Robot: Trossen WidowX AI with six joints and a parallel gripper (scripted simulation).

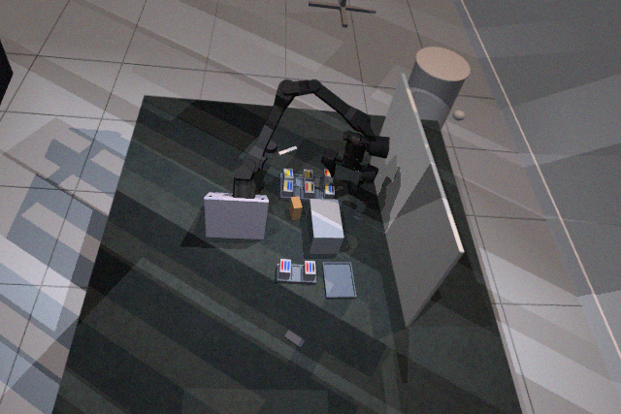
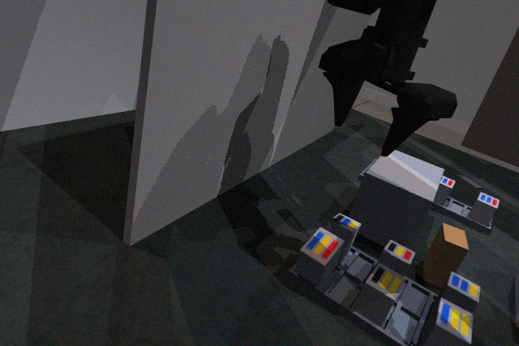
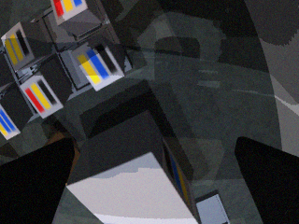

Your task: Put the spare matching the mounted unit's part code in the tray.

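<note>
My gripper tip is now 3 cm past the grey spare block, 5 cm to the right of it and 11 cm above it. The rest, counted from my gripper tip: mounted unit 7 cm behind, 10 cm to the right, 10 cm below; then white panel 17 cm ahead, 12 cm to the right, 7 cm above; then brown block 16 cm behind, 2 cm to the right, 12 cm below.
</note>
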